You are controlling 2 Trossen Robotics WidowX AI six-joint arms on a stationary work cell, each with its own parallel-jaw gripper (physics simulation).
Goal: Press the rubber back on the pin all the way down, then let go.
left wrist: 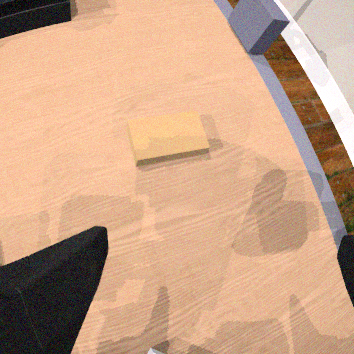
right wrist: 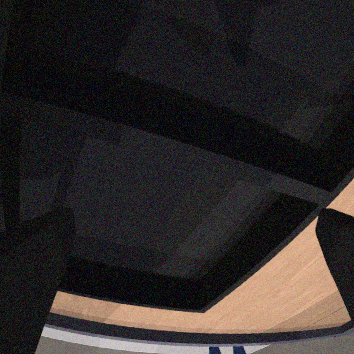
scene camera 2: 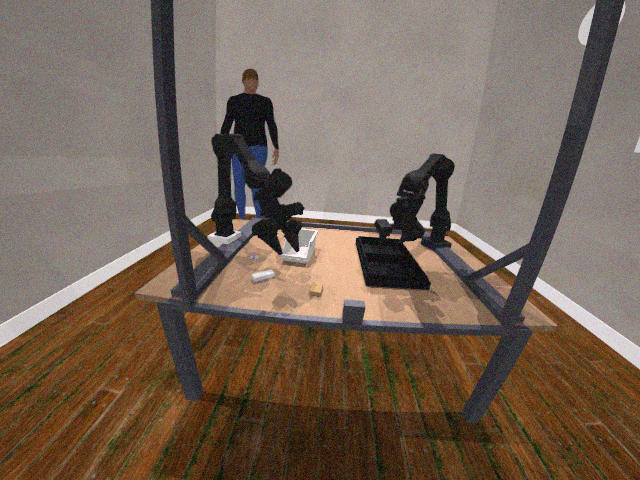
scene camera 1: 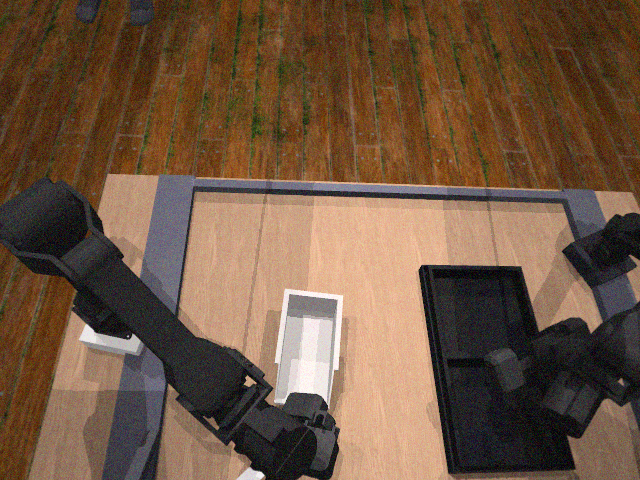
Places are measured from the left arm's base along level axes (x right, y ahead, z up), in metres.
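Pixels of known places: left gripper, fingertip midpoint: (left wrist: 229, 245) (scene camera 2: 290, 253); right gripper, fingertip midpoint: (right wrist: 200, 222) (scene camera 2: 390, 243) (scene camera 1: 505, 350); left arm's base at its link origin: (scene camera 2: 224, 233); right arm's base at its link origin: (scene camera 2: 436, 240) (scene camera 1: 604, 254).
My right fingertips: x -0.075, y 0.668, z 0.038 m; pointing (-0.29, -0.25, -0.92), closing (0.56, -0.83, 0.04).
Ahead of a thing's pixels: the offset from my right fingertips to its middle.
A tiny bluish-purple and pale item @[dx +0.153, dy -0.483, dz -0.071 m] (scene camera 2: 253, 256) lies on the table toward the left in scene camera 2. It may be the pin with its rubber back, but it is too small to tell, and how far down the back sits cannot be seen. The item does not show in either wrist view. My left gripper (scene camera 2: 290, 251) (left wrist: 229, 245) is open and empty, pointing down above the table to the right of that item, by the near end of the white box. My right gripper (scene camera 2: 397, 235) (right wrist: 200, 222) is open and empty above the black tray.
A white open box @[dx +0.057, dy -0.336, dz -0.043 m] (scene camera 1: 309, 330) (scene camera 2: 313, 246) stands mid-table. A white cylinder @[dx +0.271, dy -0.384, dz -0.072 m] (scene camera 2: 263, 275) and a yellow block @[dx +0.281, dy -0.204, dz -0.072 m] (scene camera 2: 315, 289) (left wrist: 168, 136) lie nearer the front edge in scene camera 2. A black divided tray @[dx -0.004, dy -0.003, dz -0.061 m] (scene camera 1: 439, 361) (scene camera 2: 398, 283) is at the right. A grey block @[dx +0.384, dy -0.083, dz -0.048 m] (scene camera 2: 353, 312) (left wrist: 254, 25) stands on the front rail.
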